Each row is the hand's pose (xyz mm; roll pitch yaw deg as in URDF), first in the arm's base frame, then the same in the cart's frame.
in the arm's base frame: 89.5 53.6 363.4 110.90 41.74 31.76
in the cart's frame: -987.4 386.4 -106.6 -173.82 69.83 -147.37
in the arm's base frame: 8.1 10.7 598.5 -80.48 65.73 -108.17
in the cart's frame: -1008.6 502.2 116.7 -131.76 31.03 -35.15
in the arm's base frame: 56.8 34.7 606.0 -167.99 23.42 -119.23
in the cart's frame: -1045.6 527.8 85.5 154.74 -5.31 -11.28
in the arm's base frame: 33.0 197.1 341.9 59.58 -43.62 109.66
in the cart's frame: -1094.3 274.8 -88.5 121.80 -37.94 -179.19
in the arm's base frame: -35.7 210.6 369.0 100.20 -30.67 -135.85
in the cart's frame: -1097.8 242.2 -21.0 44.00 -56.10 19.58
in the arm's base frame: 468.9 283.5 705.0 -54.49 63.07 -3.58
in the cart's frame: -1412.2 747.6 -157.0 142.44 70.05 -50.96
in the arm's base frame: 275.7 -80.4 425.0 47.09 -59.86 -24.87
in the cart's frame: -936.9 602.6 -191.1 25.53 -16.25 103.76
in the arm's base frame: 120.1 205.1 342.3 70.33 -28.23 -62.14
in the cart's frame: -1124.6 327.4 -151.5 28.65 -4.12 64.46
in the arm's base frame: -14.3 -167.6 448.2 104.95 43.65 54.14
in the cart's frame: -790.1 469.1 38.9 177.17 54.51 -133.69
